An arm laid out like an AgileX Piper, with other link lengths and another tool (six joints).
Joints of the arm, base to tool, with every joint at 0 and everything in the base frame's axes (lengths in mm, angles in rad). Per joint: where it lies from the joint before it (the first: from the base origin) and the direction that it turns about. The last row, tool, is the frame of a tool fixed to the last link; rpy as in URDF.
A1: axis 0 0 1 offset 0.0 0.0 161.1
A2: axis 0 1 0 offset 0.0 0.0 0.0
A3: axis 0 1 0 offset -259.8 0.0 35.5
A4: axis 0.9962 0 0.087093 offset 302.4 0.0 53.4
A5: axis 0 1 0 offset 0.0 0.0 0.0
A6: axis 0.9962 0 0.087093 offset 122.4 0.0 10.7
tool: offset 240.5 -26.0 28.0 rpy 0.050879 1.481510 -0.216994
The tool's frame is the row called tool.
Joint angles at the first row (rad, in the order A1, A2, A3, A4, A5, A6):
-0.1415 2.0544 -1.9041 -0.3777 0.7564 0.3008
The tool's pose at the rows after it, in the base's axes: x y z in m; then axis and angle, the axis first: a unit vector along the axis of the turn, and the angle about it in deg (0 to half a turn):
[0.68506, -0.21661, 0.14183, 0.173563, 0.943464, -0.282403, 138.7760]
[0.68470, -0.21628, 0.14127, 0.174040, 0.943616, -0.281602, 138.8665]
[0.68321, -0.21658, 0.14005, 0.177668, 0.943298, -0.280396, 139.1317]
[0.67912, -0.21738, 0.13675, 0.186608, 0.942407, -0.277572, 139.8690]
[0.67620, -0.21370, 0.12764, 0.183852, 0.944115, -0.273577, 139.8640]
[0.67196, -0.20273, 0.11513, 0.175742, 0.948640, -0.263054, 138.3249]
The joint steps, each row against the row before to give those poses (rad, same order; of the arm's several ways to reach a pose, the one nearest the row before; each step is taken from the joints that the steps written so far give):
-0.0001 0.0000 0.0001 0.0000 0.0017 0.0000
0.0001 0.0001 -0.0001 0.0019 0.0015 0.0000
0.0000 -0.0001 0.0001 0.0000 0.0048 0.0071
0.0000 0.0001 -0.0001 0.0000 0.0134 0.0173
0.0000 -0.0184 0.0534 0.0000 -0.0339 0.0067
0.0000 -0.0577 0.1373 -0.0018 -0.1042 0.0133

